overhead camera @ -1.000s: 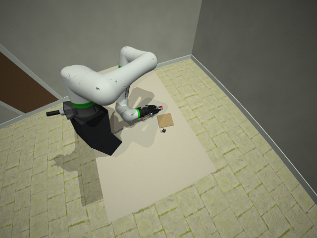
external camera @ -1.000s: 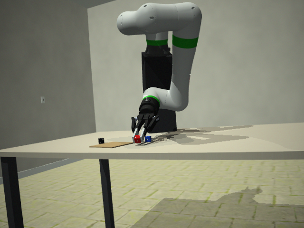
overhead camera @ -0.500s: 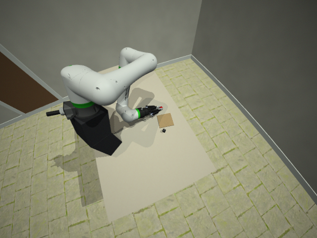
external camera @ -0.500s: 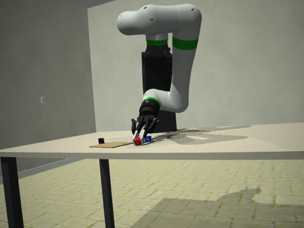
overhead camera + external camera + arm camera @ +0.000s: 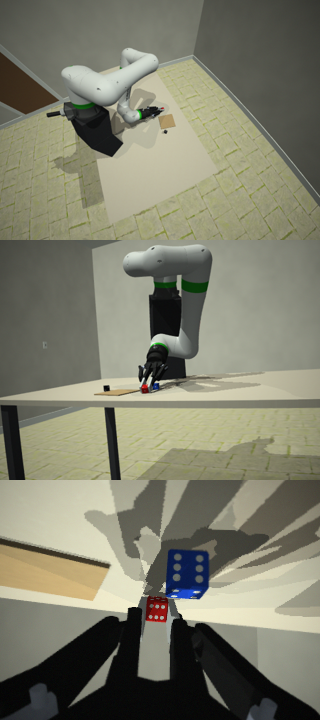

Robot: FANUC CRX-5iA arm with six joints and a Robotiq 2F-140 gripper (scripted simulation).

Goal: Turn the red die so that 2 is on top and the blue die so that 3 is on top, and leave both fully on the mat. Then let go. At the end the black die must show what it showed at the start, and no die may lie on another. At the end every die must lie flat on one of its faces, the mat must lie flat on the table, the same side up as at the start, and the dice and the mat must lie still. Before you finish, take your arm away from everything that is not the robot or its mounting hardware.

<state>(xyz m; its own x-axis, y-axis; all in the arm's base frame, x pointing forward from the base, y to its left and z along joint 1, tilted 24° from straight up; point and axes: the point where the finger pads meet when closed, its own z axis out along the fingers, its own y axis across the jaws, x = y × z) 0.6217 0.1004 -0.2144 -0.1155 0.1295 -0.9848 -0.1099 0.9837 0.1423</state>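
My hand is 8 cm past the blue die, 2 cm above it and 1 cm to the right of it. From my hand the other things lie so: red die 2 cm ahead, 1 cm below; then black die 23 cm to the right, 7 cm behind, 2 cm below; then brown mat 13 cm to the right, 3 cm below, 1 cm behind.
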